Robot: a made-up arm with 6 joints.
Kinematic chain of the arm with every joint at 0, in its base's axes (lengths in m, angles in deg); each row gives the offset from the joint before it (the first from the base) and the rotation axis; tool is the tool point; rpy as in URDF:
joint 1: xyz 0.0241 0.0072 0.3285 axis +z
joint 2: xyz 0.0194 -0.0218 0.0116 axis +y
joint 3: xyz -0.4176 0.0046 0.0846 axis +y
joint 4: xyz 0.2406 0.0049 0.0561 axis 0.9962 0 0.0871
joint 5: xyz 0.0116 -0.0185 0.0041 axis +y
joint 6: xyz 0.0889 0.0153 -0.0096 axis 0.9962 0 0.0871
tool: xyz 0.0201 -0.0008 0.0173 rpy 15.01 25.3 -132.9
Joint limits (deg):
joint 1: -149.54..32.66
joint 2: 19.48..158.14
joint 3: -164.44..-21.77
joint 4: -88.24..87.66
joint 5: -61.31..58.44
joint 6: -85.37..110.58
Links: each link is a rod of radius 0.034 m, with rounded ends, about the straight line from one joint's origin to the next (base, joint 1, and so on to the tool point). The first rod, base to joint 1, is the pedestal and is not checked.
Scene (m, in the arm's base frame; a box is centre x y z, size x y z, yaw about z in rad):
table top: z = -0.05
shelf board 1: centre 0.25 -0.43 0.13 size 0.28 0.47 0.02 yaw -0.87
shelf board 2: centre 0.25 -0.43 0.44 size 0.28 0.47 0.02 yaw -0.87
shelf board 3: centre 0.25 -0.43 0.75 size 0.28 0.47 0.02 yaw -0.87
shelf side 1: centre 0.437 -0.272 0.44 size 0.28 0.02 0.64 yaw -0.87
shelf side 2: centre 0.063 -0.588 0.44 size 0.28 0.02 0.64 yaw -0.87
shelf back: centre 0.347 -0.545 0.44 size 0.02 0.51 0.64 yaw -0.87
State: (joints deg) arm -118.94 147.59 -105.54 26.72 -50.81 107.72
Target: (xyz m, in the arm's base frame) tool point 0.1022 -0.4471 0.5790
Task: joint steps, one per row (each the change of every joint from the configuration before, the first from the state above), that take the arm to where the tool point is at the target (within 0.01 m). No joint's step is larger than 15 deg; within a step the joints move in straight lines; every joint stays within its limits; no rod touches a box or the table.
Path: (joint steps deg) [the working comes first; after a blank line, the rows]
Joints at the target: -73.74 94.41 -50.56 29.93 -36.44 108.82
Straight joint move there: touches shelf side 2.

1: -6.96 -3.06 10.33 -2.88 11.63 0.95
2: -6.96 -3.06 10.34 -2.87 11.63 0.96
3: -6.96 -3.06 10.33 -2.88 11.63 0.95
4: 10.35 -12.60 9.00 3.12 -3.81 -0.43
5: 10.35 -12.60 9.00 3.11 -3.81 -0.43
6: 10.35 -12.60 9.00 3.11 -3.81 -0.43
7: 10.34 -12.59 9.00 3.11 -3.81 -0.43
8: 10.35 -12.60 9.00 3.12 -3.81 -0.44
9: 7.17 9.50 -10.51 -1.87 -0.73 0.20
10: 7.17 9.49 -10.51 -1.86 -0.74 0.20

